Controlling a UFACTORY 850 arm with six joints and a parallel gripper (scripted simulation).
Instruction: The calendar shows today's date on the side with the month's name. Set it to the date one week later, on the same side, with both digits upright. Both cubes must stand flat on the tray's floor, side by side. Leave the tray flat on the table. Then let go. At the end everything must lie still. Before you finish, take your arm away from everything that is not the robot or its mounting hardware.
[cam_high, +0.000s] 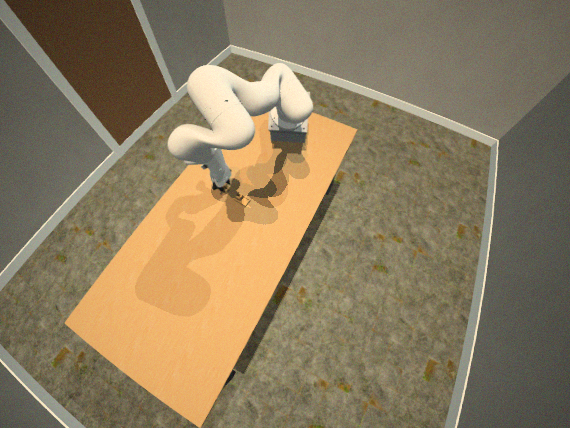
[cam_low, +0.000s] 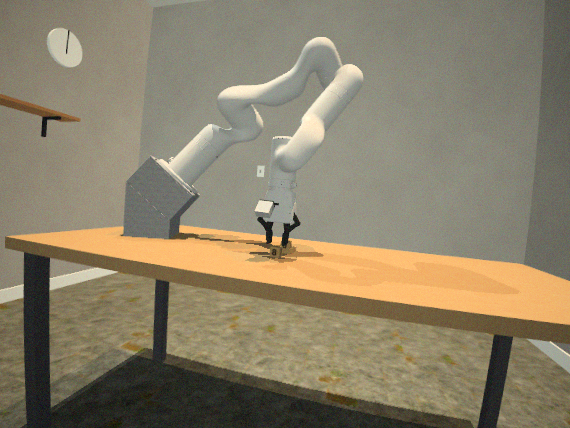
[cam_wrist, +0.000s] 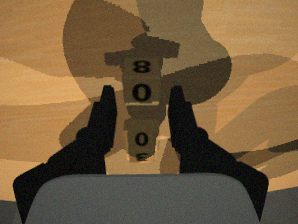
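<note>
Right now my hand is 2 cm short of the wooden calendar tray, 11 cm to the right of it and 5 cm above it.
</note>
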